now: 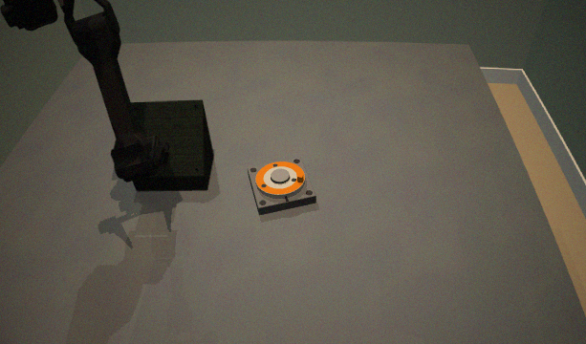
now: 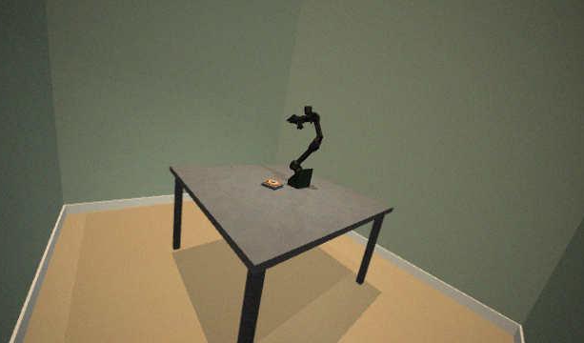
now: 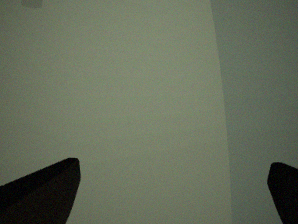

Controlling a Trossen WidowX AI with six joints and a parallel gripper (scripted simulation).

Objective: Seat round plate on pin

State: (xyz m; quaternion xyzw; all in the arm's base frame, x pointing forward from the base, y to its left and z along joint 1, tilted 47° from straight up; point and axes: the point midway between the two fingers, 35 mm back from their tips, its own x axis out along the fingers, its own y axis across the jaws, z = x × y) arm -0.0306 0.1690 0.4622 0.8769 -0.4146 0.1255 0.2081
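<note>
The round plate is 47 cm below my gripper tip, 25 cm to the left of it and 25 cm ahead of it. From my gripper tip the other things lie so: base 49 cm below, 25 cm to the left, 23 cm ahead.
</note>
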